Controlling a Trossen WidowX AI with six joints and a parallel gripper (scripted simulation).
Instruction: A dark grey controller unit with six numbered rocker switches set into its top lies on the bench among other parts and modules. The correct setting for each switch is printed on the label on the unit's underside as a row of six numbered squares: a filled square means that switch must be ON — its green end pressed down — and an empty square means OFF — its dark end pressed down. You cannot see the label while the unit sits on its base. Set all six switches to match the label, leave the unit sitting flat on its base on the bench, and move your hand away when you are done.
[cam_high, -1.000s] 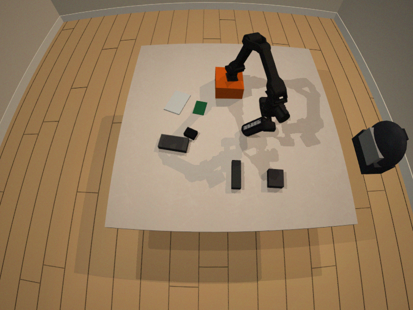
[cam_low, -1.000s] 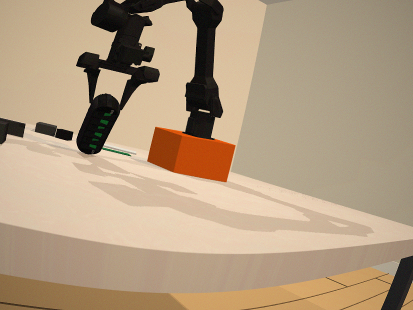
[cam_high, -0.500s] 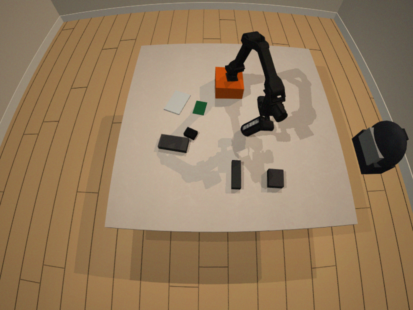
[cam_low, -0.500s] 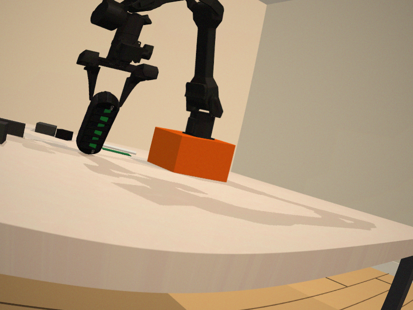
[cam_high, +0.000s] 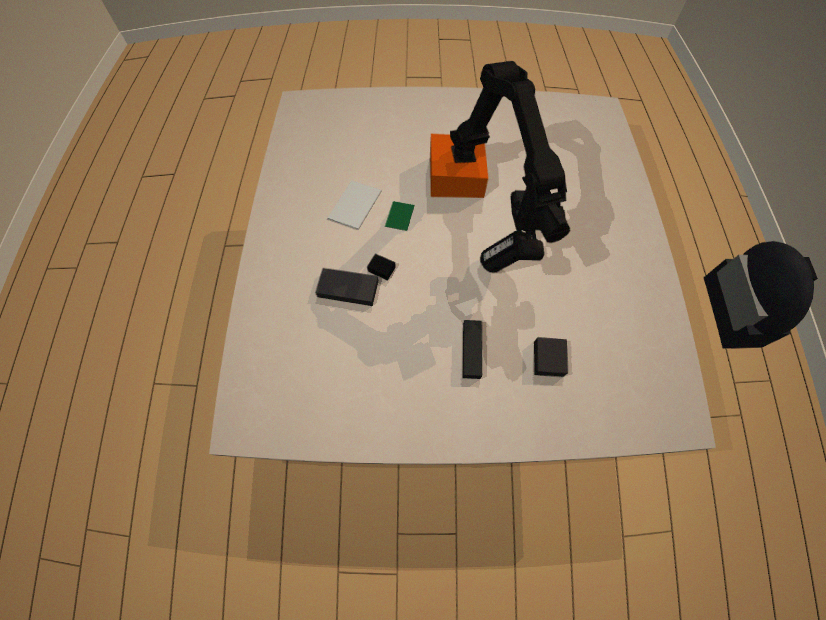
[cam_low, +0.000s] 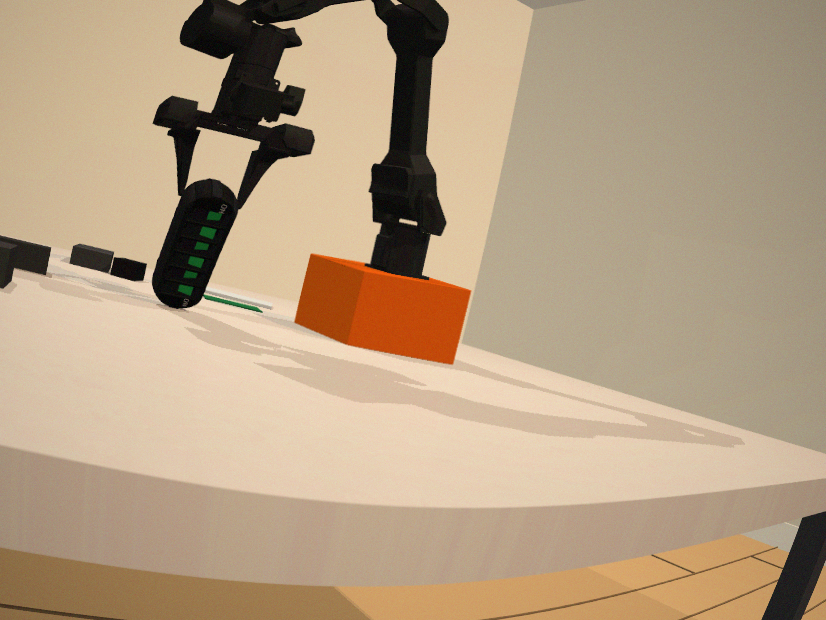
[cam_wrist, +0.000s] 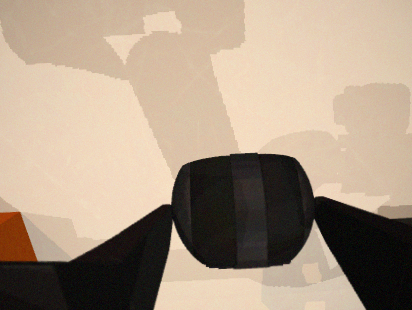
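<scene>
My gripper tip is now 360 mm to the left of the black cube, 110 mm above it and 40 mm past it. Also, from my gripper tip: black bar: 230 mm ahead, 160 mm to the right, 110 mm below; then green card: 280 mm to the right, 210 mm behind, 120 mm below; then dark square block: 280 mm ahead, 100 mm below, 40 mm to the left.
</scene>
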